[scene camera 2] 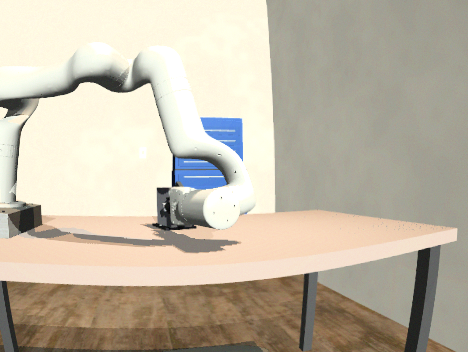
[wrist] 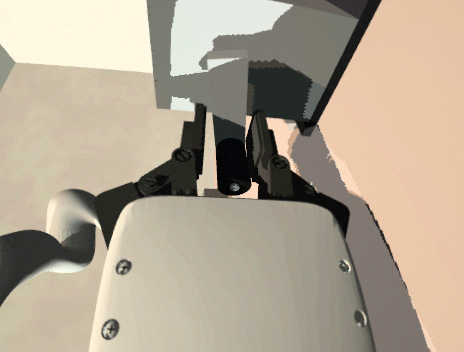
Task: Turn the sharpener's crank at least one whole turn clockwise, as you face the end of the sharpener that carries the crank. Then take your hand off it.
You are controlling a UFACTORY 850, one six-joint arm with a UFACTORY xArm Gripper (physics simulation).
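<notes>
The sharpener [scene camera 2: 162, 194] [wrist: 300, 42] stands on the table, a dark box in the scene view; in the wrist view its crank end shows at the top, grey and shiny. The grey crank arm [wrist: 230, 95] runs from that end towards my gripper's palm and carries a black cylindrical handle [wrist: 232, 162]. My gripper [scene camera 2: 167, 206] [wrist: 227, 122] is partly open, with one finger on each side of the handle. A gap shows at the left finger; the handle is very close to the right finger, and contact cannot be told. In the scene view the gripper and wrist hide the crank.
The table [scene camera 2: 300, 240] carries the sharpener and the arm's base [scene camera 2: 20, 221] at the left. A blue drawer cabinet [scene camera 2: 227, 131] stands behind the table, behind my forearm. A grey wall [scene camera 2: 370, 100] is at the right.
</notes>
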